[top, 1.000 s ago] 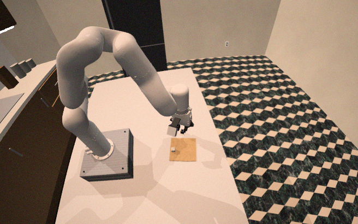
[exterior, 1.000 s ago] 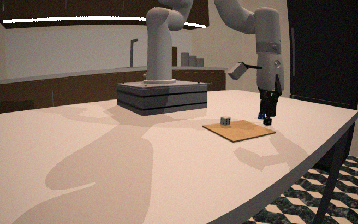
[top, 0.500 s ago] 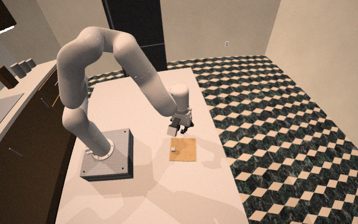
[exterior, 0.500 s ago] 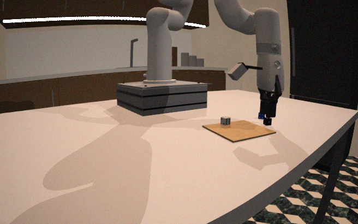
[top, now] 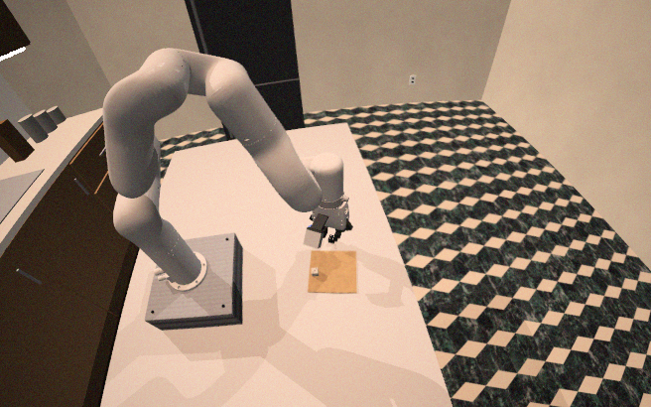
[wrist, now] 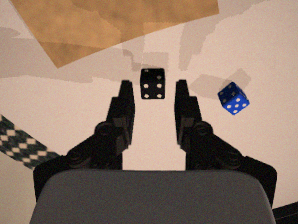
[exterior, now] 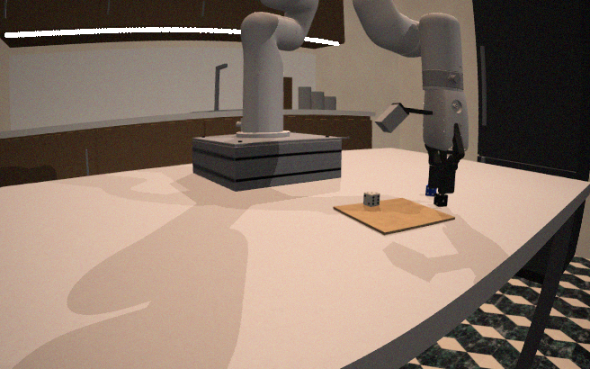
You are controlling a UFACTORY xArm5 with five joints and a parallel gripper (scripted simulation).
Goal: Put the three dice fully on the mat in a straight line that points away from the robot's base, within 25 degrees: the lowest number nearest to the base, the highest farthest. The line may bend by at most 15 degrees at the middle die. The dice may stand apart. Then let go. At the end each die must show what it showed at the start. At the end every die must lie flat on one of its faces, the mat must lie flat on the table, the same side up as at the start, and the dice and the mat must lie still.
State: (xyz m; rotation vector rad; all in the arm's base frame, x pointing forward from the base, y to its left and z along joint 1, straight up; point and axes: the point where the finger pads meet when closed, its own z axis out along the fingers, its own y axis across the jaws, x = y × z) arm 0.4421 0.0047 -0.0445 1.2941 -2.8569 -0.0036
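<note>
Now: the black die 4 cm below my hand. Also, from my hand: blue die (4 cm behind, 6 cm to the left, 4 cm below); then tan mat (4 cm behind, 10 cm to the right, 4 cm below); then white die (9 cm behind, 9 cm to the right, 3 cm below).
</note>
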